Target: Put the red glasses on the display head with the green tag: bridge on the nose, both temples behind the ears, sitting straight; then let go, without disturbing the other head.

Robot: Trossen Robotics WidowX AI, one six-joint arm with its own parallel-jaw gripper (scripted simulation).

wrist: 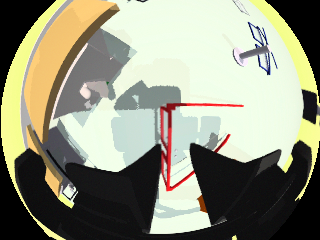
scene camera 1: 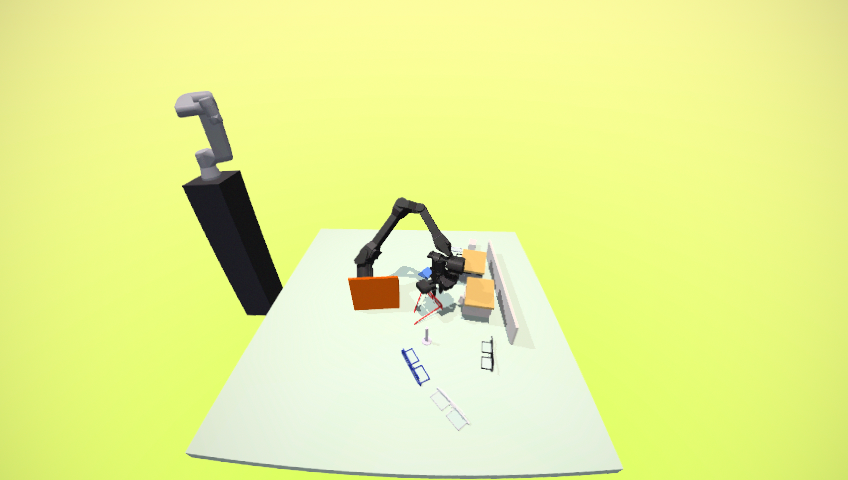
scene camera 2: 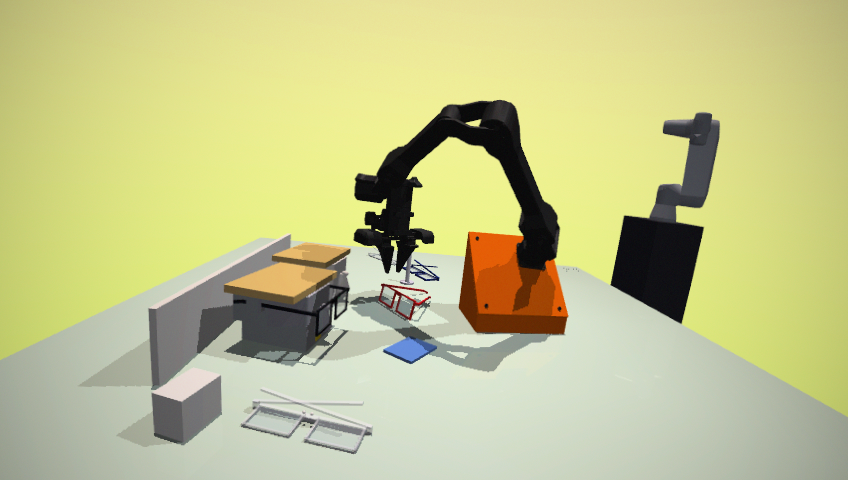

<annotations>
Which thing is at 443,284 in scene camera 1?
My gripper.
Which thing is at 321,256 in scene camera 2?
A display head.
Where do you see a blue pad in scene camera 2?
411,349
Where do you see a display head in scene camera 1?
478,300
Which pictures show my gripper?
The wrist view, scene camera 1 and scene camera 2: all of them.
</annotations>
